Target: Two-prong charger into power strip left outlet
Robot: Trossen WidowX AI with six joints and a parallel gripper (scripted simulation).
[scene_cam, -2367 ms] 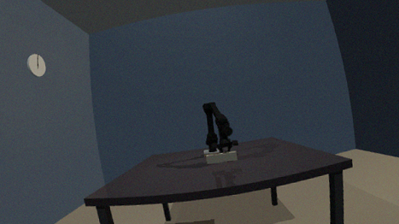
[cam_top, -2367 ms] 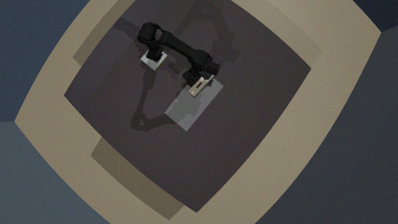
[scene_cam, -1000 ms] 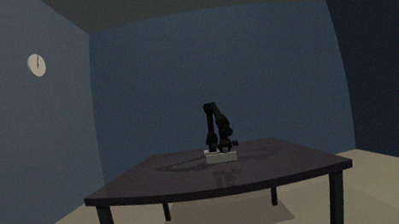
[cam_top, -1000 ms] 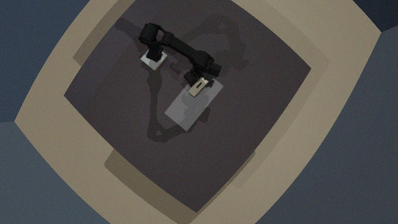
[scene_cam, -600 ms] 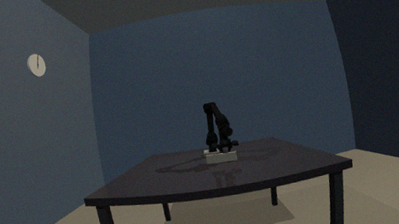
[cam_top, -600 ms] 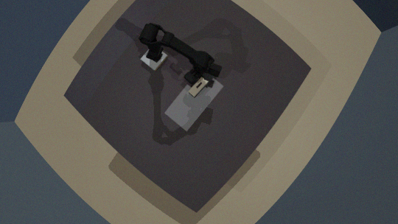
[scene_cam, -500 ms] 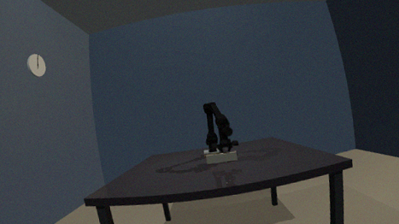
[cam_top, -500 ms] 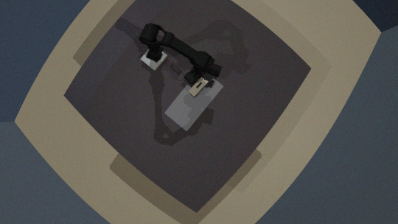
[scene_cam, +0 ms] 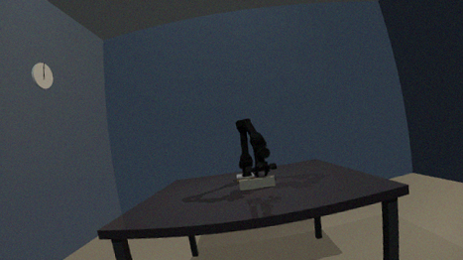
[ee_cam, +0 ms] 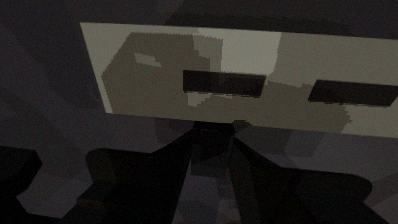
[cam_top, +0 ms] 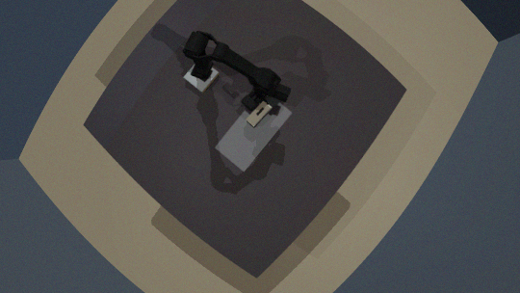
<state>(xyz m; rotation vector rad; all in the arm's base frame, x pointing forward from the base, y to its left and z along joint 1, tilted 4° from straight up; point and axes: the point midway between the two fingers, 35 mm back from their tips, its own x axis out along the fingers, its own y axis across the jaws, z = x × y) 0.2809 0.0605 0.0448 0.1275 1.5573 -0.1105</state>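
Right now the two-prong charger is 20 mm ahead of my gripper tip and 10 mm above it.
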